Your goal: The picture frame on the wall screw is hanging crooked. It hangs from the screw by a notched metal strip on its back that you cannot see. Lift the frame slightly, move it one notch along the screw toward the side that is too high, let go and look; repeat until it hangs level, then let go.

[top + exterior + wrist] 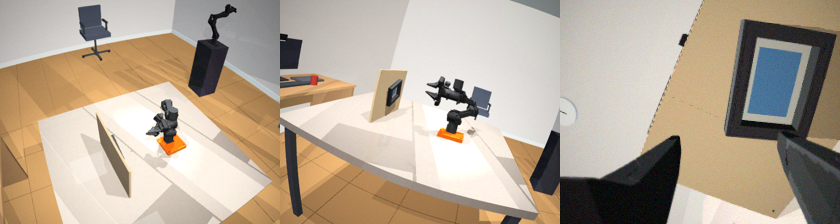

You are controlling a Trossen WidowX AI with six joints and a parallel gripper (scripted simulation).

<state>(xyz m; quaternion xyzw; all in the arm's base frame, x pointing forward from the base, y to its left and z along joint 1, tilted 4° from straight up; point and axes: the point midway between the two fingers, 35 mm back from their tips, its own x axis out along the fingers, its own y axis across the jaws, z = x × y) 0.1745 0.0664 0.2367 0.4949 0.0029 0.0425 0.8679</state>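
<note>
The picture frame is 210 mm ahead of my gripper tip, 10 mm to the right of it and 90 mm below it. Also, from my gripper tip: wall board 220 mm ahead, 90 mm below.
</note>
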